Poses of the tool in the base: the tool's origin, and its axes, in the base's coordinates. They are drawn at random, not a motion.
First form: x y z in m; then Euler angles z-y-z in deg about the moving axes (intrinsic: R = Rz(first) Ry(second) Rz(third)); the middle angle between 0 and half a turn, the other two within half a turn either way.
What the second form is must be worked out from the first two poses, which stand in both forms.
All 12 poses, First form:
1: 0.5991 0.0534 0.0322 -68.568 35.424 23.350
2: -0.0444 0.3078 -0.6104 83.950 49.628 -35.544
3: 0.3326 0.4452 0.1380 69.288 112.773 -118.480
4: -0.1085 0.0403 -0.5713 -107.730 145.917 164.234
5: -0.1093 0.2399 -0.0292 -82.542 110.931 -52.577
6: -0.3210 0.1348 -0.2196 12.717 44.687 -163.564
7: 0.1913 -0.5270 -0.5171 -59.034 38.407 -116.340
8: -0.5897 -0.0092 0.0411 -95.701 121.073 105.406
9: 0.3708 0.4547 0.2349 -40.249 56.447 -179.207
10: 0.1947 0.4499 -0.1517 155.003 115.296 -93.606
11: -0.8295 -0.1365 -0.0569 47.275 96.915 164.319
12: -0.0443 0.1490 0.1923 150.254 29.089 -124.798
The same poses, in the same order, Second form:
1: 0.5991 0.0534 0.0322 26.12 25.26 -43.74
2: -0.0444 0.3078 -0.6104 -44.10 25.72 45.27
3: 0.3326 0.4452 0.1380 -114.96 -7.81 -31.88
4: -0.1085 0.0403 -0.5713 103.21 -106.81 21.55
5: -0.1093 0.2399 -0.0292 33.81 126.34 -83.19
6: -0.3210 0.1348 -0.2196 -59.81 1.94 -140.90
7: 0.1913 -0.5270 -0.5171 -27.72 50.73 -165.84
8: -0.5897 -0.0092 0.0411 119.12 -22.19 5.79
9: 0.3708 0.4547 0.2349 67.45 -25.25 126.30
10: 0.1947 0.4499 -0.1517 -98.41 -67.14 38.53
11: -0.8295 -0.1365 -0.0569 -103.32 -63.26 -103.29
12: -0.0443 0.1490 0.1923 -19.80 -21.63 24.90
